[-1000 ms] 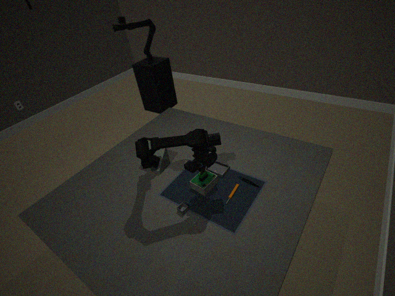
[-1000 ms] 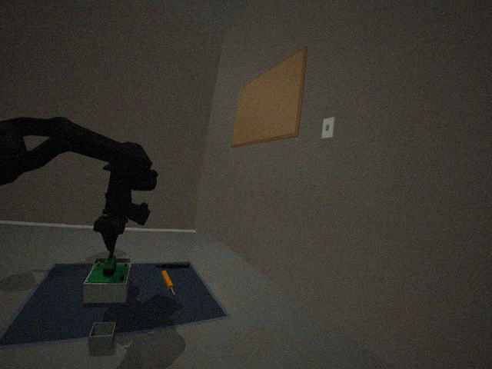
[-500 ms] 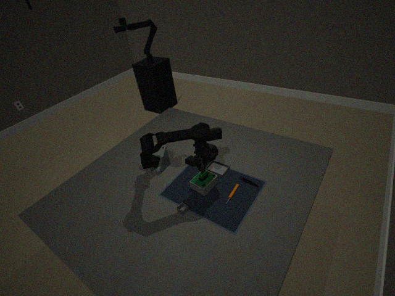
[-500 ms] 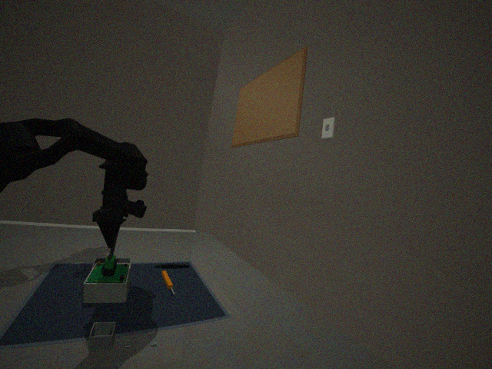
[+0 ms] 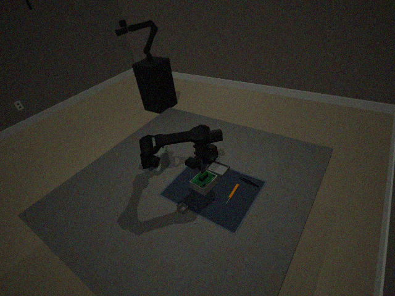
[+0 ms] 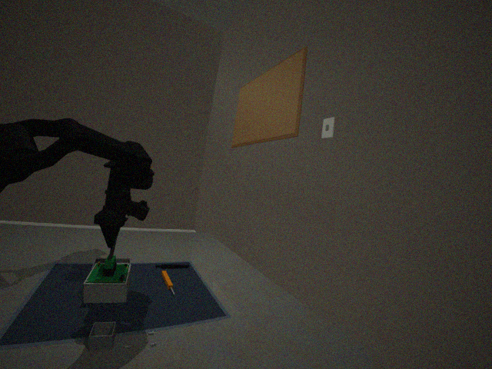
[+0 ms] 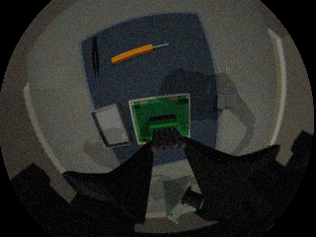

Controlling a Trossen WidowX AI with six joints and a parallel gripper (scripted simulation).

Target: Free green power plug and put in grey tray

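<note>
Right now the green power plug is 4 cm below my gripper tip. Also, from my gripper tip: blue mat 5 cm ahead, 13 cm below.
</note>
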